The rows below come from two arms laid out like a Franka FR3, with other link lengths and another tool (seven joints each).
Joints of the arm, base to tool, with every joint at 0 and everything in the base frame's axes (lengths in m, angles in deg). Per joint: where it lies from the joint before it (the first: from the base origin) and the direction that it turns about. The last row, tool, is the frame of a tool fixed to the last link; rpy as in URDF.
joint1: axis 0 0 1 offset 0 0 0.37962
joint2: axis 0 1 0 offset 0 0 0
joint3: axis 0 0 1 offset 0 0 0.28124
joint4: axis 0 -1 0 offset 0.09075 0 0
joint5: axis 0 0 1 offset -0.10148 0 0.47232
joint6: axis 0 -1 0 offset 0 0 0
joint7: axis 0 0 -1 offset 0.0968 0 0
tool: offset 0.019 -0.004 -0.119 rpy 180 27.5 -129.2
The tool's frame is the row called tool.
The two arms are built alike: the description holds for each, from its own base.
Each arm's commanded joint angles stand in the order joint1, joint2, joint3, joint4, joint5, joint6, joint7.
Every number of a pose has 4 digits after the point.
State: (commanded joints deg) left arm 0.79 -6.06 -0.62 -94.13 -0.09 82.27 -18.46; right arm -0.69 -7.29 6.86 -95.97 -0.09 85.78 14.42
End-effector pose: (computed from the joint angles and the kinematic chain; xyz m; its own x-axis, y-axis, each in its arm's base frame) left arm 0.6326 0.0036 0.6561 -0.3567 -0.8308 -0.4273 -0.9315 0.3514 0.0944; right arm 0.6294 0.0628 0.6574 -0.6760 -0.6086 -0.4155 -0.6748 0.7378 0.0171
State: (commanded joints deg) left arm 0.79 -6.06 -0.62 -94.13 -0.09 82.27 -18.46; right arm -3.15 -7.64 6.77 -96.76 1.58 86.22 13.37
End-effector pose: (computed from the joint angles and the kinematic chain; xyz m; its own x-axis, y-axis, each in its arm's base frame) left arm 0.6326 0.0036 0.6561 -0.3567 -0.8308 -0.4273 -0.9315 0.3514 0.0944; right arm 0.6305 0.0387 0.6538 -0.6924 -0.5784 -0.4312 -0.6554 0.7542 0.0408
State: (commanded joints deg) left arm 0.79 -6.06 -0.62 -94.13 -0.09 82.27 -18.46; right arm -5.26 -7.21 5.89 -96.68 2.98 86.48 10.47
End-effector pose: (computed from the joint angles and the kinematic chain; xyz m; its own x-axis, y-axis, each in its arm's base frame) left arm 0.6326 0.0036 0.6561 -0.3567 -0.8308 -0.4273 -0.9315 0.3514 0.0944; right arm 0.6346 0.0091 0.6504 -0.6937 -0.5644 -0.4475 -0.6543 0.7535 0.0640
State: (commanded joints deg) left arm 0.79 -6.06 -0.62 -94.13 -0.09 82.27 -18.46; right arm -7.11 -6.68 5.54 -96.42 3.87 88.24 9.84
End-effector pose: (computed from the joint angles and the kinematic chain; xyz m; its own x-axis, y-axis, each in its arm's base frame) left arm 0.6326 0.0036 0.6561 -0.3567 -0.8308 -0.4273 -0.9315 0.3514 0.0944; right arm 0.6410 -0.0138 0.6506 -0.6971 -0.5364 -0.4757 -0.6341 0.7709 0.0600
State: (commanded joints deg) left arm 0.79 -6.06 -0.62 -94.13 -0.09 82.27 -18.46; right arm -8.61 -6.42 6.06 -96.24 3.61 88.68 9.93
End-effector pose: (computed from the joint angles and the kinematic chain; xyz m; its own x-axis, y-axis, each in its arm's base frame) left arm 0.6326 0.0036 0.6561 -0.3567 -0.8308 -0.4273 -0.9315 0.3514 0.0944; right arm 0.6428 -0.0254 0.6503 -0.7044 -0.5256 -0.4770 -0.6196 0.7832 0.0521
